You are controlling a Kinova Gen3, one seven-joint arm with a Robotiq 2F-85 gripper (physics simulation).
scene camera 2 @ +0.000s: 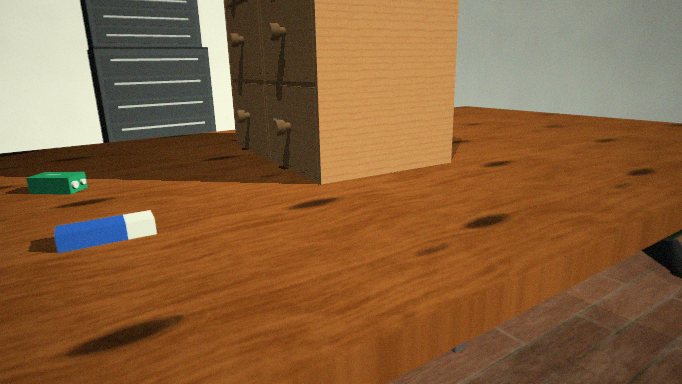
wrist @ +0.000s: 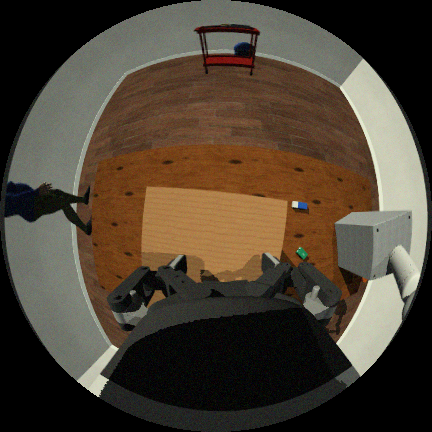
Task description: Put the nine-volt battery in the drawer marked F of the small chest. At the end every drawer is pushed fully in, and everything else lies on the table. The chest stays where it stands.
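Places are measured from the arm's base along level axes (x up, y right, z ahead), in metres.
Pixels of known places: gripper, fingertip midpoint: (wrist: pixel 223 262); arm's base at its link origin: (wrist: pixel 396 256).
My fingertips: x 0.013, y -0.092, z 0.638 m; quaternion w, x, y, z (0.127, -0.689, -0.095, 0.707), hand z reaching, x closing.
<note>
Ahead of a thing's pixels: the offset from my fingertips to its middle.
The green nine-volt battery @[dy -0.001, dx -0.328, dz -0.319 m] (scene camera 2: pixel 49 183) (wrist: pixel 301 253) lies flat on the table, its two silvery terminals showing in the scene view. The small wooden chest @[dy -0.076, dx -0.175, dz +0.008 m] (scene camera 2: pixel 385 90) (wrist: pixel 215 215) stands beyond it in the scene view. Its shaded drawer fronts carry round knobs. The fronts that show look flush; the upper part is cut off and no letter can be read. In the wrist view the chest's plain top lies under my gripper (wrist: pixel 225 260), which is open and empty above it. The battery is to the right of the chest there. The gripper does not show in the scene view.
A blue and white eraser @[dy +0.172, dx -0.330, dz -0.250 m] (scene camera 2: pixel 105 232) (wrist: pixel 299 205) lies on the table near the battery. A grey box (wrist: pixel 355 245) stands at the right. A person (wrist: pixel 60 200) stands at the left, beyond the table. A red cart (wrist: pixel 229 61) and a dark cabinet (scene camera 2: pixel 155 92) stand farther off.
</note>
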